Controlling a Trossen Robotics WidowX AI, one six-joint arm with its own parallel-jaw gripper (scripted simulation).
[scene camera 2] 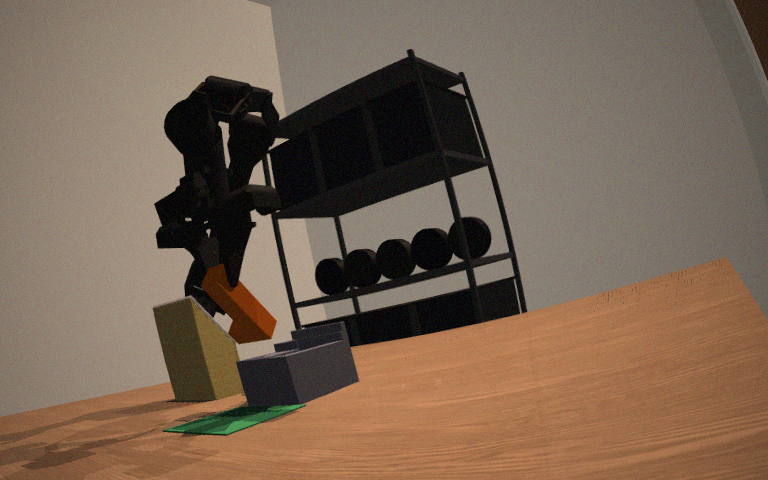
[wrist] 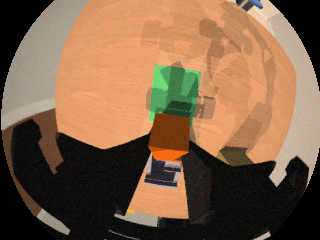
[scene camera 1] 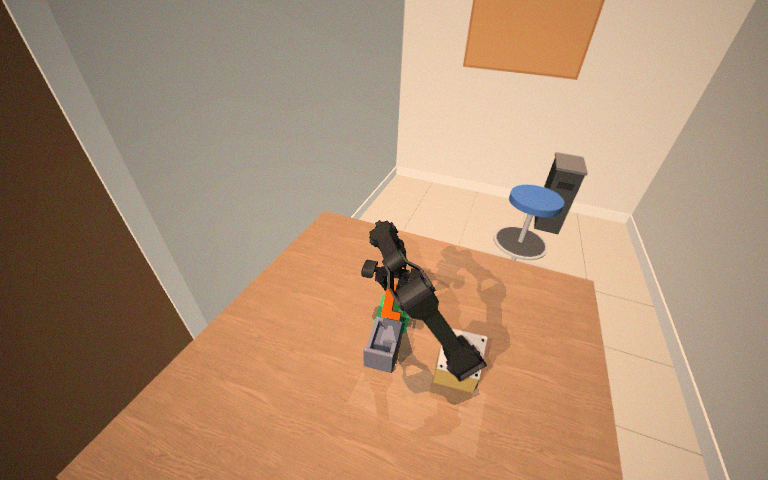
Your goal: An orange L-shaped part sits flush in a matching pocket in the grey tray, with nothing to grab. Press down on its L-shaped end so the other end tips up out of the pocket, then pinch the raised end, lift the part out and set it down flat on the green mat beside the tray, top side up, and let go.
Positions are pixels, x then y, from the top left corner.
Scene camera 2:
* gripper: 224, 289
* orange L-shaped part: 252, 322, held by the gripper
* green mat: 224, 423
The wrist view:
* gripper: 168, 139
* orange L-shaped part: 169, 140
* green mat: 174, 92
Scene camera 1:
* gripper: 391, 291
